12 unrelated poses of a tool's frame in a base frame.
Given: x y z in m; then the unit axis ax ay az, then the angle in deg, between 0 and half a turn.
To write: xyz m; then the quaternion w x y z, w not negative. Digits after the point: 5 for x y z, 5 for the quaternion.
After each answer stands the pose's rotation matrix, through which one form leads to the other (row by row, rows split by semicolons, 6 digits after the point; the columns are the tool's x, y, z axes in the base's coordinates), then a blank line. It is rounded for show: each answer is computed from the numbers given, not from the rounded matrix.
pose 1, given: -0.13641 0.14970 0.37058 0.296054 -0.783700 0.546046 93.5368
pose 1, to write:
-0.13641 0.14970 0.37058 0.68495 0.21570 -0.57100 0.39784
0.031365 -0.791337 -0.610576; 0.298675 0.590385 -0.749826; 0.953839 -0.158845 0.254870

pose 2, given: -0.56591 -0.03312 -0.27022 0.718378 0.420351 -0.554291 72.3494
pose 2, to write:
-0.56591 -0.03312 -0.27022 0.80722 0.42402 0.24811 -0.32717
0.662801 0.738606 0.123108; -0.317787 0.426331 -0.846908; -0.678017 0.522210 0.517292

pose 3, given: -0.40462 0.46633 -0.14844 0.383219 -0.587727 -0.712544 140.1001
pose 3, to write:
-0.40462 0.46633 -0.14844 0.34120 0.36022 -0.55246 -0.66979
-0.507646 0.059044 -0.859540; -0.855076 -0.156746 0.494242; -0.105547 0.985872 0.130059

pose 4, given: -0.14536 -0.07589 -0.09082 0.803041 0.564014 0.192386 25.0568
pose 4, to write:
-0.14536 -0.07589 -0.09082 0.97619 0.17420 0.12235 0.04173
0.966579 -0.038853 0.253409; 0.124104 0.935826 -0.329889; -0.224330 0.350313 0.909372

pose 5, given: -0.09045 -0.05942 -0.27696 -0.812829 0.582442 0.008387 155.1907
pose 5, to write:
-0.09045 -0.05942 -0.27696 0.21481 -0.79385 0.56884 0.00819
0.352697 -0.906678 0.231387; -0.899640 -0.260541 0.350382; -0.257398 -0.331744 -0.907575

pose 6, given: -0.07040 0.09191 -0.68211 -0.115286 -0.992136 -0.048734 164.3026
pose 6, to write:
-0.07040 0.09191 -0.68211 0.13656 -0.11421 -0.98284 -0.04828
-0.936618 0.237678 -0.257402; 0.211308 0.969253 0.126090; 0.279456 0.063707 -0.958043

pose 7, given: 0.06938 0.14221 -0.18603 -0.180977 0.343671 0.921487 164.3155
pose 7, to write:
0.06938 0.14221 -0.18603 0.13645 -0.17928 0.34046 0.91287
-0.898479 -0.371192 -0.234418; 0.127038 -0.730943 0.670510; -0.420234 0.572659 0.703893

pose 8, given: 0.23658 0.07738 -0.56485 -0.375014 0.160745 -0.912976 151.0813
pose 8, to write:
0.23658 0.07738 -0.56485 0.24969 -0.36314 0.15565 -0.88406
-0.611572 0.328440 0.719797; -0.554533 -0.826851 -0.093868; 0.564334 -0.456558 0.687809

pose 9, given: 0.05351 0.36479 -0.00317 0.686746 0.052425 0.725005 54.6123
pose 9, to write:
0.05351 0.36479 -0.00317 0.88857 0.31504 0.02405 0.33259
0.777608 -0.575908 0.252300; 0.606215 0.580263 -0.543873; 0.166821 0.575868 0.800341

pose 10, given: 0.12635 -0.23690 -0.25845 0.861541 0.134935 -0.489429 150.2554
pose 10, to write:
0.12635 -0.23690 -0.25845 0.25667 0.83268 0.13041 -0.47303
0.518464 0.460010 -0.720824; -0.025635 -0.834230 -0.550821; -0.854715 0.304059 -0.420725

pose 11, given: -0.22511 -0.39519 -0.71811 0.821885 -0.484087 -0.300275 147.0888
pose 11, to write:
-0.22511 -0.39519 -0.71811 0.28327 0.78822 -0.46426 -0.28798
0.403068 -0.568725 -0.716999; -0.895027 -0.408442 -0.179172; -0.190953 0.713952 -0.673654

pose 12, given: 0.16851 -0.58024 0.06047 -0.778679 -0.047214 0.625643 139.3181
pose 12, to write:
0.16851 -0.58024 0.06047 0.34761 -0.73012 -0.04427 0.58663
0.307814 -0.343186 -0.887397; 0.472476 -0.754421 0.455649; -0.825843 -0.559529 -0.070074

